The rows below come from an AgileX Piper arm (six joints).
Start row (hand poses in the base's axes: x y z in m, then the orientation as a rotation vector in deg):
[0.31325, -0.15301, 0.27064, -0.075, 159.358, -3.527]
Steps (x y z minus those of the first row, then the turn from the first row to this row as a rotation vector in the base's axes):
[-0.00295, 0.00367, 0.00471, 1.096, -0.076, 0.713]
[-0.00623, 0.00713, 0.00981, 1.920, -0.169, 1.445]
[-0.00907, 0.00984, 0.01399, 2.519, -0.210, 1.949]
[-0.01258, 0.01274, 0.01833, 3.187, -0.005, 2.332]
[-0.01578, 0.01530, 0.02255, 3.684, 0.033, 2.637]
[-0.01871, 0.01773, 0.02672, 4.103, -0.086, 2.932]
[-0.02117, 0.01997, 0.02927, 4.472, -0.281, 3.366]
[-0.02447, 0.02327, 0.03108, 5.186, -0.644, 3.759]
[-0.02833, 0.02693, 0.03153, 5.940, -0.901, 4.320]
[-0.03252, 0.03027, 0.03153, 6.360, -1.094, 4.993]
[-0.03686, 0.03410, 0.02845, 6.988, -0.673, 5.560]
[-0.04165, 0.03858, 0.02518, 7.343, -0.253, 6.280]
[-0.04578, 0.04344, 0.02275, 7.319, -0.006, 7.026]
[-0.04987, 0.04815, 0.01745, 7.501, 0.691, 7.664]
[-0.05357, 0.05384, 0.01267, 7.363, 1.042, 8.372]
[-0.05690, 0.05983, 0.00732, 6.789, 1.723, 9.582]
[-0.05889, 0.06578, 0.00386, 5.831, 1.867, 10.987]
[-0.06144, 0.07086, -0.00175, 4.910, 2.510, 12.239]
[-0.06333, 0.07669, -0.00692, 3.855, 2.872, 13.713]
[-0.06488, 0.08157, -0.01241, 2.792, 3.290, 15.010]
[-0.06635, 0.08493, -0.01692, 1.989, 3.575, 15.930]
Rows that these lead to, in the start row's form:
[0.31030, -0.14934, 0.27535, -0.787, 159.294, -1.822]
[0.30702, -0.14588, 0.28045, -1.592, 159.191, -0.491]
[0.30418, -0.14317, 0.28463, -2.139, 159.136, 0.469]
[0.30067, -0.14027, 0.28897, -2.511, 159.325, 1.495]
[0.29747, -0.13771, 0.29319, -2.811, 159.345, 2.264]
[0.29454, -0.13528, 0.29736, -3.109, 159.207, 2.920]
[0.29208, -0.13304, 0.29991, -3.610, 158.984, 3.539]
[0.28878, -0.12974, 0.30172, -3.956, 158.584, 4.621]
[0.28492, -0.12608, 0.30217, -4.530, 158.270, 5.800]
[0.28073, -0.12274, 0.30217, -5.343, 158.017, 6.544]
[0.27639, -0.11891, 0.29909, -5.993, 158.368, 7.570]
[0.27160, -0.11443, 0.29582, -6.925, 158.711, 8.258]
[0.26747, -0.10957, 0.29339, -7.981, 158.891, 8.423]
[0.26338, -0.10486, 0.28809, -8.870, 159.513, 8.865]
[0.25968, -0.09917, 0.28331, -9.916, 159.795, 8.867]
[0.25635, -0.09318, 0.27796, -11.805, 160.358, 8.399]
[0.25436, -0.08723, 0.27450, -14.024, 160.354, 7.421]
[0.25181, -0.08215, 0.26889, -16.074, 160.836, 6.471]
[0.24992, -0.07632, 0.26372, -18.446, 160.975, 5.376]
[0.24837, -0.07144, 0.25823, -20.585, 161.165, 4.224]
[0.24690, -0.06808, 0.25372, -22.116, 161.269, 3.336]

